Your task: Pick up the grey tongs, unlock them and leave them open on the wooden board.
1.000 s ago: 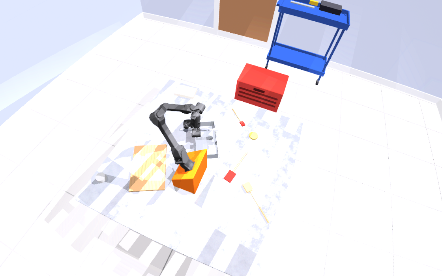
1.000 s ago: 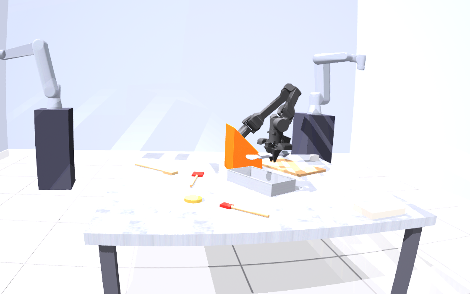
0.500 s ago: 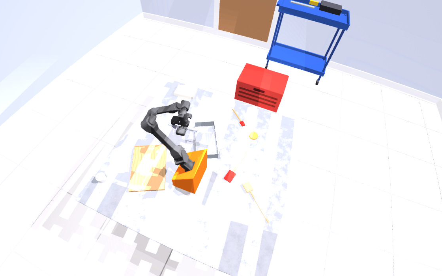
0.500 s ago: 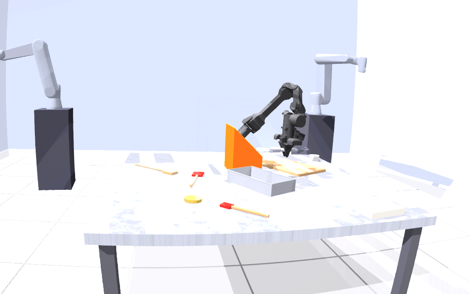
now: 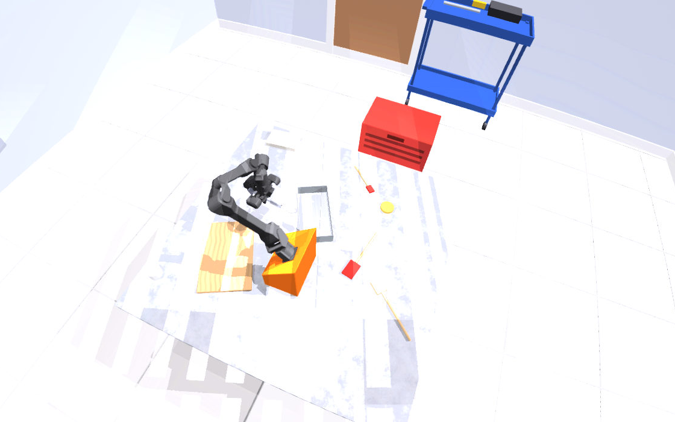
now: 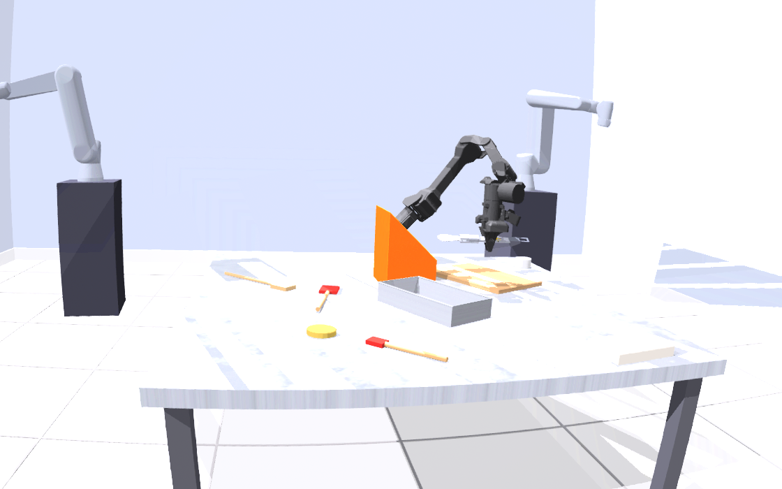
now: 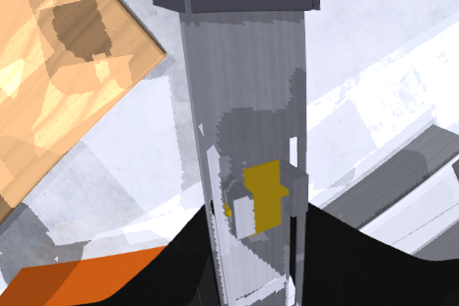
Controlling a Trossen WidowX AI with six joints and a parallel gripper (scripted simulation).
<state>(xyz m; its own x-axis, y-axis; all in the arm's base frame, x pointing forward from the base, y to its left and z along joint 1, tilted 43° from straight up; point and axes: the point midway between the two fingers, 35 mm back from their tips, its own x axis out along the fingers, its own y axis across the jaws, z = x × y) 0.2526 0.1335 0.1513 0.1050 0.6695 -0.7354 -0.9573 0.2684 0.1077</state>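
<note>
My gripper tip is 240 mm past the wooden board, 120 mm to the right of it and 140 mm above it. From my gripper tip the other things lie so: grey roasting tin (80 mm ahead, 210 mm to the right, 120 mm below); then yellow lock (10 mm ahead, 20 mm to the left, 40 mm above); then block (550 mm ahead, 110 mm to the left, 130 mm below).
</note>
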